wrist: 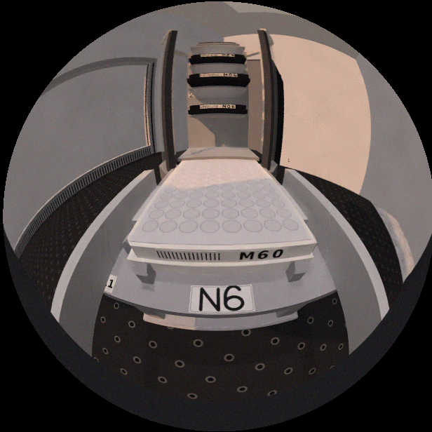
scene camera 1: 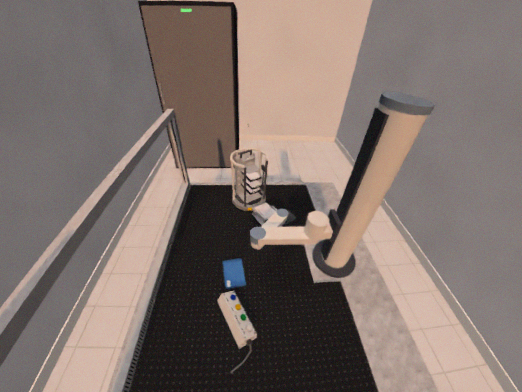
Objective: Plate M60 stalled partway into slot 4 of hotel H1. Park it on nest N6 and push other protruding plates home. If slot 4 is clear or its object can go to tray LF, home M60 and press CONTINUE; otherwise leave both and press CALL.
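Places are measured from the arm's base along level axes (x ahead, y left, z up), in centimetres.
Pixels of known places: gripper, fingertip midpoint: (scene camera 1: 265, 209); arm's base, origin of the base link: (scene camera 1: 333, 258).
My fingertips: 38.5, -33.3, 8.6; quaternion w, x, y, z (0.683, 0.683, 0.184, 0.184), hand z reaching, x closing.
Observation:
For each thing: its top centre in the pictures, then the offset to it from my fingertips, as dx, dy, dz. Level surfaces: height alone.
- Plate M60, middle of its top: (scene camera 1: 266, 210) -0.4, +0.7, +0.1
- hotel H1, middle of its top: (scene camera 1: 249, 154) +10.3, -17.9, +31.5
- blue tray, middle of its top: (scene camera 1: 233, 272) +19.5, +41.4, -5.6
- black mat, its level: dz -7.3
- button box, middle of its top: (scene camera 1: 235, 313) +17.6, +64.6, +1.1
Plate M60 (scene camera 1: 263, 209) (wrist: 220, 200), pale with round wells, lies level on nest N6 (wrist: 150, 291) in front of hotel H1 (scene camera 1: 233, 175) (wrist: 170, 100). My gripper (wrist: 219, 177) is shut on plate M60, with its long grey fingers along both sides. Three dark-fronted plates (wrist: 217, 59) (wrist: 218, 79) (wrist: 217, 109) sit one above another in the hotel; the middle one looks slightly wider in view. Their small labels are hard to read. Whether anything lies deep in slot 4 cannot be told.
A blue tray (scene camera 1: 234, 272) lies on the black mat (scene camera 1: 190, 320), its label unreadable. A button box (scene camera 1: 231, 317) with blue, yellow, green and white buttons and a cable is nearer the camera. The arm's column (scene camera 1: 377, 190) stands right; a rail (scene camera 1: 125, 162) runs along the left.

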